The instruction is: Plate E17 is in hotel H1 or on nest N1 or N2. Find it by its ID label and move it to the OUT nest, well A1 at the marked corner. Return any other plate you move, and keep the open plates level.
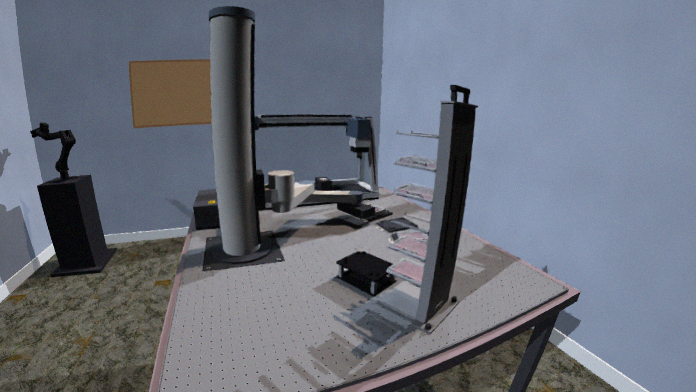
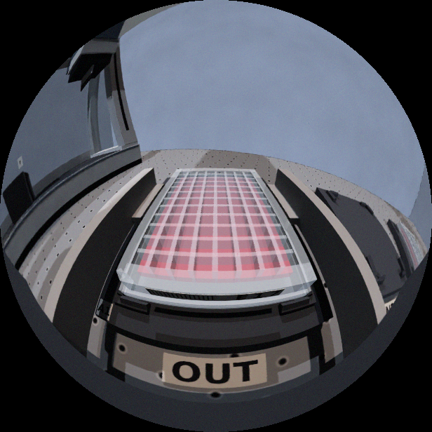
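Where they show: gripper, fingertip midpoint: (image 1: 377, 208); arm's base at its link origin: (image 1: 242, 251).
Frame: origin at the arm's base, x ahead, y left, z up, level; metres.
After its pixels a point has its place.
Note:
My gripper (image 1: 381, 214) {x 0.715, y 0.208, z 0.046 m} (image 2: 215, 176) is shut on a clear plate with pink wells (image 2: 216, 225), which looks level. The plate is directly over the dark OUT nest (image 2: 215, 327), very low, at or just above its corner stops; I cannot tell if it is seated. The OUT label (image 2: 215, 369) lies in front, and the A1 mark (image 2: 104, 309) is at the nest's left front corner. The plate's front edge label (image 2: 215, 295) is too dark and slanted to read. Nest N2 (image 1: 397, 224) {x 0.717, y 0.003, z 0.029 m} (image 2: 357, 235) is to the right and holds no plate. Hotel H1 (image 1: 440, 225) {x 0.426, y -0.627, z 0.303 m} holds several pink plates.
A black raised stand (image 1: 365, 264) {x 0.373, y -0.360, z 0.073 m} is left of the hotel. The arm's column (image 1: 232, 135) {x -0.003, y -0.075, z 0.467 m} stands at the left of the table. A gantry device (image 1: 359, 130) {x 0.710, y 0.465, z 0.436 m} (image 2: 117, 85) rises behind the nests. Another nest with a pink plate (image 2: 415, 244) shows partly at the right edge.

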